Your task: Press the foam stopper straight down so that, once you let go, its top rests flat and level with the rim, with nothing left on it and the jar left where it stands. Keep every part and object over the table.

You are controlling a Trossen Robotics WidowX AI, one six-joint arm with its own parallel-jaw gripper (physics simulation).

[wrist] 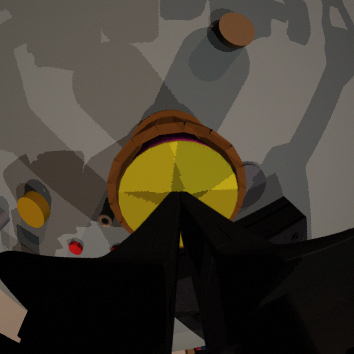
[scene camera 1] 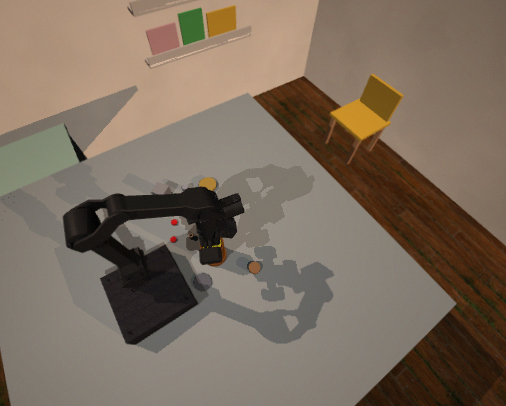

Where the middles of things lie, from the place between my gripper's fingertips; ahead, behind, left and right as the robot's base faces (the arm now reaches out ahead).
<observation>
The dark translucent disc (wrist: 255, 179) lies 90 mm behind my hand, 60 mm to the right of it and 110 mm below it.
</observation>
